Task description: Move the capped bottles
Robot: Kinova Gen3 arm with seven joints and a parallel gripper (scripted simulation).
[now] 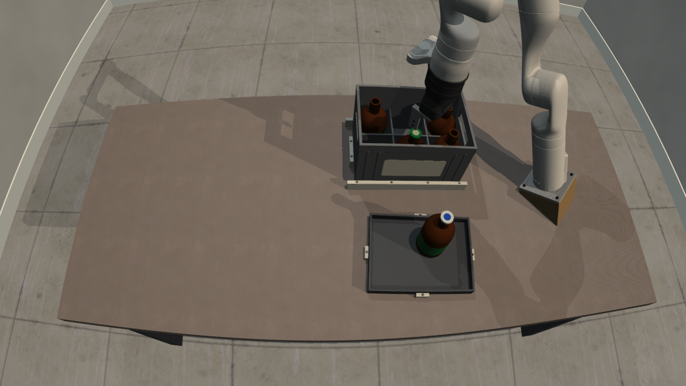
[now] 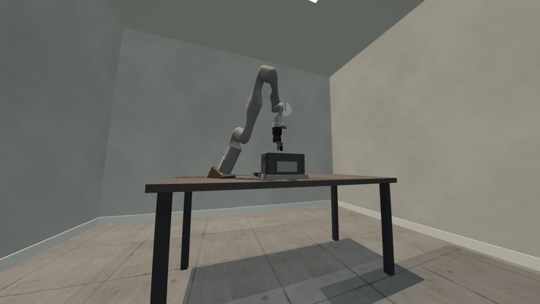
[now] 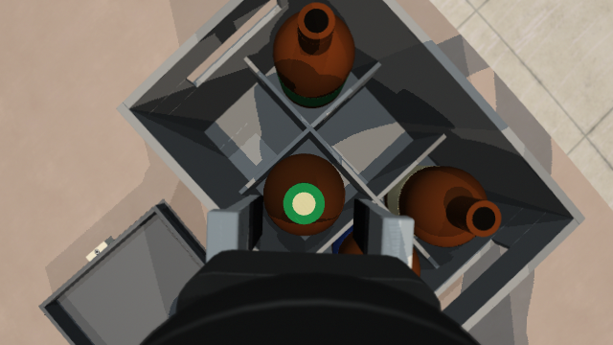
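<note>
The crate lies 14 cm below my hand, 4 cm to the right of it and 1 cm behind it. The rest, counted from my hand: dark tray 24 cm to the left, 21 cm below, 3 cm ahead.
</note>
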